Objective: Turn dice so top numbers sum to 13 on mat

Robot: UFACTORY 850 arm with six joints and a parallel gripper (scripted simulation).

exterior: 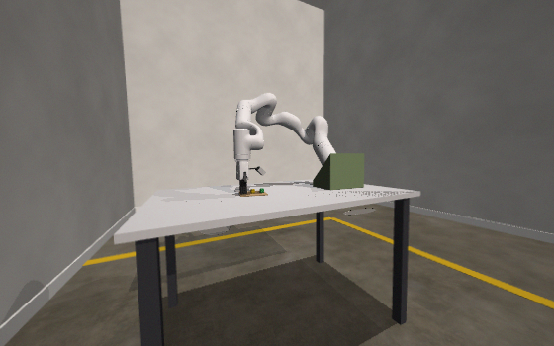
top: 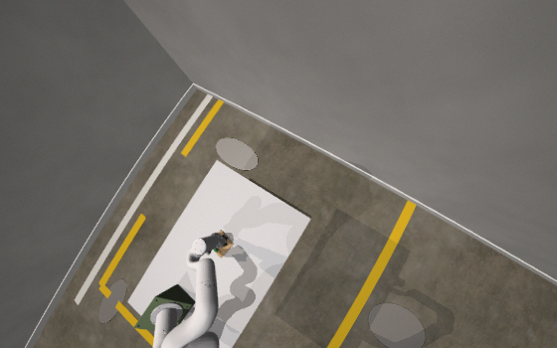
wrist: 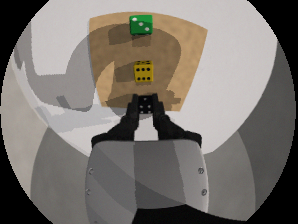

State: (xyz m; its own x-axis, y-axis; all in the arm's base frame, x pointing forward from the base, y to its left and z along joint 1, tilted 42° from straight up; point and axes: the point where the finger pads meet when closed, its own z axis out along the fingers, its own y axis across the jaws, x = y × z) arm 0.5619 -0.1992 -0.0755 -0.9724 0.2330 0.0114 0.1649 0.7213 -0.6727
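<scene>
Right now my hand is 1 cm above the black die. Also, from my hand: green die 10 cm behind, 2 cm to the left, 1 cm below; then yellow die 5 cm behind, 1 cm to the left, 1 cm below; then tan mat 5 cm behind, 1 cm to the left, 2 cm below.
</scene>
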